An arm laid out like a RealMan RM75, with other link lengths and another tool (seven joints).
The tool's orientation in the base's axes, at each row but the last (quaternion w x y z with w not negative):
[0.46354 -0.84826 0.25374 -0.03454]
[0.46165 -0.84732 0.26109 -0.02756]
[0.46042 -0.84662 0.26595 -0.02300]
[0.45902 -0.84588 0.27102 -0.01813]
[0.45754 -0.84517 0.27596 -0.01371]
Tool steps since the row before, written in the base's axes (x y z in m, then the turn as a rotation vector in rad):
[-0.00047 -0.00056 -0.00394 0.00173 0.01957 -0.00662]
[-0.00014 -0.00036 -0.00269 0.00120 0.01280 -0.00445]
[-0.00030 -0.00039 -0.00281 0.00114 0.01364 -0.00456]
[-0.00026 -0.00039 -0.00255 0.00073 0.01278 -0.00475]
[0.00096 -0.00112 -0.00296 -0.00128 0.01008 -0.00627]
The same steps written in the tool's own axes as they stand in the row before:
[0.00055 0.00360 0.00167 -0.00638 -0.00401 0.01931]
[0.00057 0.00236 0.00122 -0.00409 -0.00255 0.01272]
[0.00051 0.00252 0.00123 -0.00451 -0.00281 0.01341]
[0.00052 0.00229 0.00110 -0.00441 -0.00210 0.01275]
[0.00203 0.00236 0.00113 -0.00447 0.00115 0.01101]

